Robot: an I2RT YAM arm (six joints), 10 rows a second.
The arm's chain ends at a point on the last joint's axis. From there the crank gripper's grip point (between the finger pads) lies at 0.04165 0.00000 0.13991 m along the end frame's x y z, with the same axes.
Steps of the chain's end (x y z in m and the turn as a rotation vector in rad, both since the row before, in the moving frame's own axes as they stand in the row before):
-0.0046, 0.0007, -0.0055, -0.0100, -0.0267, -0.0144
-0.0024, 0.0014, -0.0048, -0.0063, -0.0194, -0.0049
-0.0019, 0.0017, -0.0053, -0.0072, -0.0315, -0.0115
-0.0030, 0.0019, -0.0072, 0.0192, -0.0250, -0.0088
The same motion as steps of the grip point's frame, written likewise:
-0.0083, 0.0015, -0.0044, -0.0100, -0.0267, -0.0144
-0.0051, 0.0021, -0.0040, -0.0063, -0.0194, -0.0049
-0.0063, 0.0023, -0.0041, -0.0072, -0.0315, -0.0115
-0.0065, -0.0011, -0.0062, 0.0192, -0.0250, -0.0088

